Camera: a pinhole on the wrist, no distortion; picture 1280 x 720 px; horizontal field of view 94.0 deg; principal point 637.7 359.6 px. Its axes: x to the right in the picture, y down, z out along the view. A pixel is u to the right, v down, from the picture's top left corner.
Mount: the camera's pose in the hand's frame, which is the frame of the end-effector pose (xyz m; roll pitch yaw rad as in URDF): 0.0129 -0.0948 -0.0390 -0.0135 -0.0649 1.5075
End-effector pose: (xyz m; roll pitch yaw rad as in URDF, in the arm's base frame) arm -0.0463 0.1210 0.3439 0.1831 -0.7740 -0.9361
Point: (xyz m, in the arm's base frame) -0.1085 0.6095 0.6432
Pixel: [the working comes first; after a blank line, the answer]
In the camera's frame: 0.4478 0.1316 0.4753

1200 525
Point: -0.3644 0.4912 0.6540
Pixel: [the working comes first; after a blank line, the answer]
In the camera's frame: 0.1901 0.1462 0.5892

830 508
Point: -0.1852 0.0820 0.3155
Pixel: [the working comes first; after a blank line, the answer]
In the camera's frame: -0.0343 0.0657 0.0819

outside the picture
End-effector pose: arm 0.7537 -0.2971 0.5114 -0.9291 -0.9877 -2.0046
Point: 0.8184 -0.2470 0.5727
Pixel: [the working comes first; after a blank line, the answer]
In the camera's frame: 0.0496 0.0027 0.1228

879 373
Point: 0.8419 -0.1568 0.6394
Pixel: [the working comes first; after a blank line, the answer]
In the camera's frame: -0.0468 -0.0096 0.1835

485 328
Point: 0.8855 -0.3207 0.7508
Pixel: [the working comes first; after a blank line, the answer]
In the camera's frame: 0.0699 -0.1683 0.2323

outside the picture
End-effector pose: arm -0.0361 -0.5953 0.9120 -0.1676 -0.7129 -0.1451
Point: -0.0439 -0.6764 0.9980
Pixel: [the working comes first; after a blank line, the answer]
In the camera's frame: 0.0127 -0.0472 0.0857

726 31
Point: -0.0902 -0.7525 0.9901
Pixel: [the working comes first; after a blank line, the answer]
In the camera's frame: -0.0724 -0.0212 0.0945

180 226
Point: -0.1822 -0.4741 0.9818
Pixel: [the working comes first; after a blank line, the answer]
In the camera's frame: 0.1731 0.0974 0.2026

1148 647
